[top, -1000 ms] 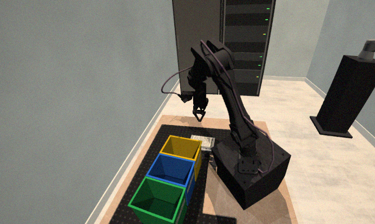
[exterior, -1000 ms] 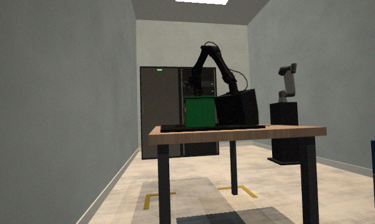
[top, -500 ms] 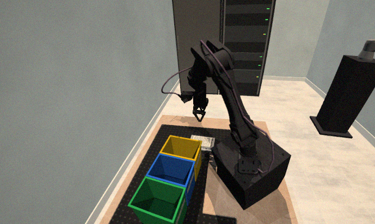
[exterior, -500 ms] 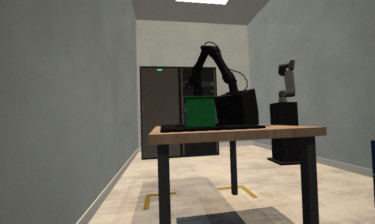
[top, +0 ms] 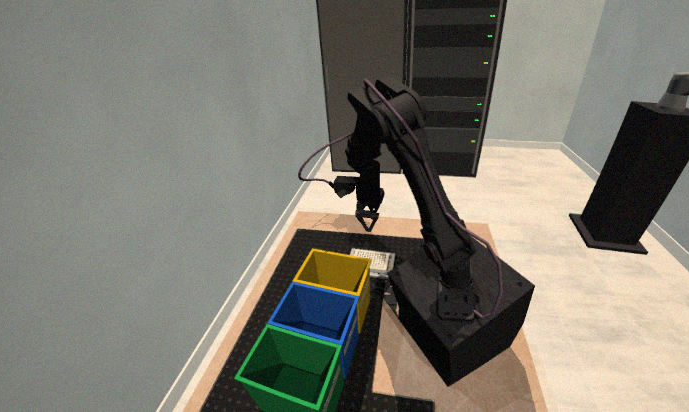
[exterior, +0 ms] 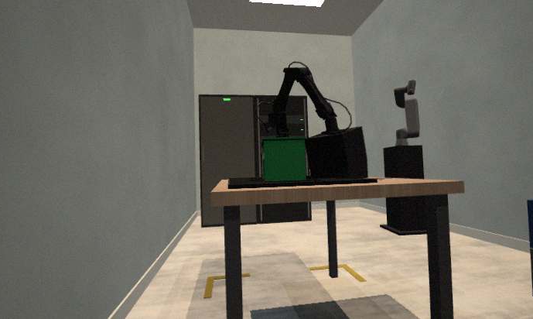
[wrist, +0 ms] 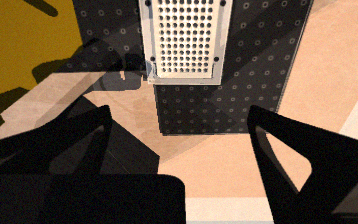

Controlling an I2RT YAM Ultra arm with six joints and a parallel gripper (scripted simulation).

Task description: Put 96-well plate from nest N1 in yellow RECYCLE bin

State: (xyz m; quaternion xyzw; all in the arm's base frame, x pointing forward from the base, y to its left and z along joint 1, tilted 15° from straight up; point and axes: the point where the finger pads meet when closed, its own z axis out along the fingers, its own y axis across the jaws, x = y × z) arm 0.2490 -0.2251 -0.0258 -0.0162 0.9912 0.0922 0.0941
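Now: the white 96-well plate 10 mm ahead of my hand and 180 mm below it. From my hand the other things lie so: yellow bin: 60 mm ahead, 210 mm to the left, 110 mm below; blue bin: 60 mm ahead, 340 mm to the left, 110 mm below; plate nest N1: 10 mm ahead, 200 mm below.
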